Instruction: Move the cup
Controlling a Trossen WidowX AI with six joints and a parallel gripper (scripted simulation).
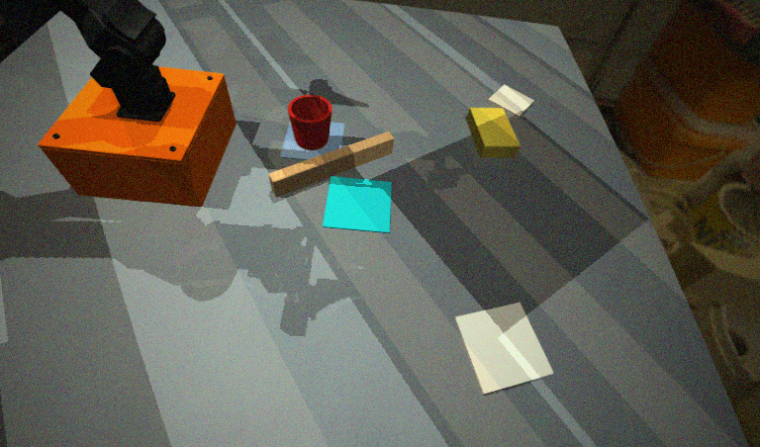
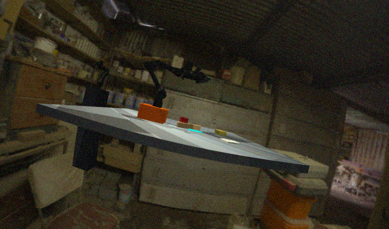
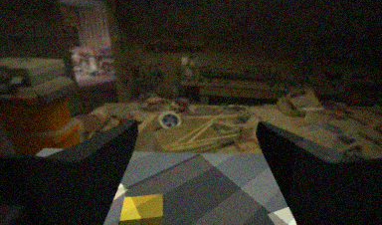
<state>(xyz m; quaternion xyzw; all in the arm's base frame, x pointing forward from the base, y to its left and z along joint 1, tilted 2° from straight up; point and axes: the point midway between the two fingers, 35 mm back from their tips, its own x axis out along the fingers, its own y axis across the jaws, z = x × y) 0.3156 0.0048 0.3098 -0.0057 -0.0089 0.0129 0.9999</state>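
My gripper tip is 12 cm past the red cup, 7 cm to the right of it and 37 cm above it. From my gripper tip the other things lie so: cyan pad 3 cm behind, 7 cm to the right, 42 cm below; pale blue pad 12 cm behind, 7 cm to the left, 42 cm below; yellow block 22 cm ahead, 13 cm to the left, 40 cm below.
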